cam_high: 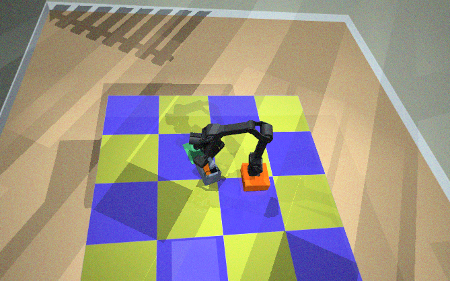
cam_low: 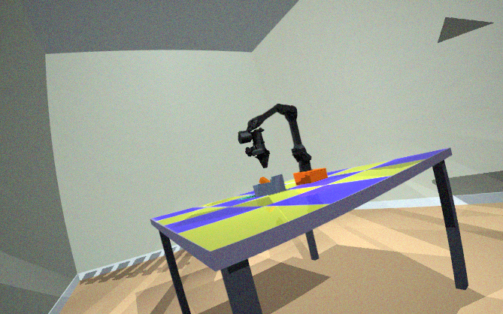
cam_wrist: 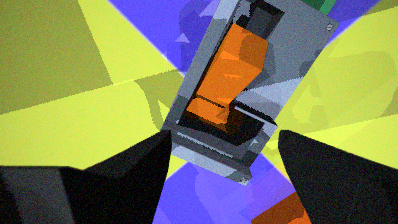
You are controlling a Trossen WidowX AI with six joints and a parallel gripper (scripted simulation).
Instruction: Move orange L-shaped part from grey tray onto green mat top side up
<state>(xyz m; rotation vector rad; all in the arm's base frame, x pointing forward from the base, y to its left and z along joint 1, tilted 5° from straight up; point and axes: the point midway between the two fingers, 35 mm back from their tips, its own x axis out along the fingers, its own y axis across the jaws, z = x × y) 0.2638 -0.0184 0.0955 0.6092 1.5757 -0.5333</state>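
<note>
The orange part is 10 cm below my gripper tip and 1 cm behind it. Round my gripper tip: green mat (17 cm to the right, 16 cm below, 5 cm ahead).
</note>
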